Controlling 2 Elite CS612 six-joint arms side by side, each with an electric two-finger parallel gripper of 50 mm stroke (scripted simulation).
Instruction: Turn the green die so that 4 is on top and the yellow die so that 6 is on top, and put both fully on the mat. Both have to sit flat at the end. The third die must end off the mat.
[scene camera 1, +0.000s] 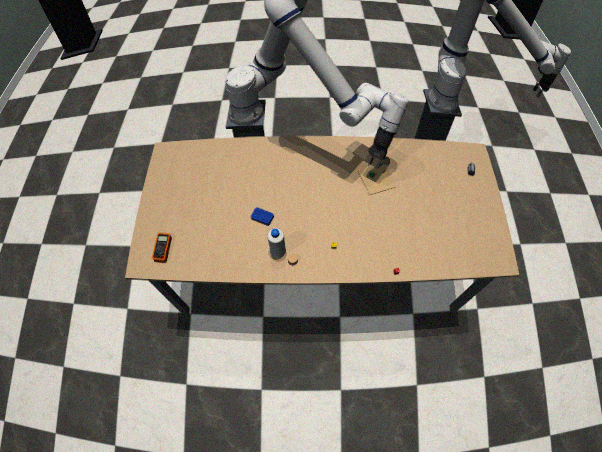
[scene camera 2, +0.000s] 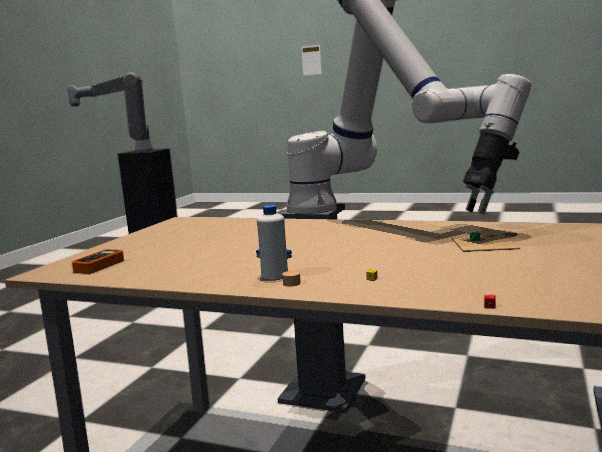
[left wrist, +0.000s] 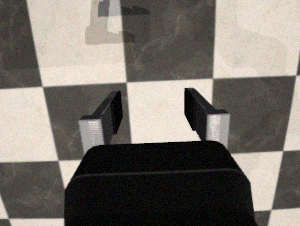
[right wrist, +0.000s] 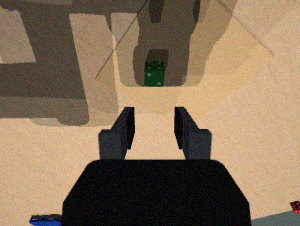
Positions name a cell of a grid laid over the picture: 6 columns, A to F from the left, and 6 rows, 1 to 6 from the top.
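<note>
My left gripper (left wrist: D3) is there for me to see, and so is my right gripper (scene camera 2: E3) (right wrist: D4). I also see a thin tan mat (right wrist: E2), though in the left wrist view the mat is out of frame. There is a multimeter (scene camera 2: B4) as well, and in the left wrist view the multimeter is out of frame.
</note>
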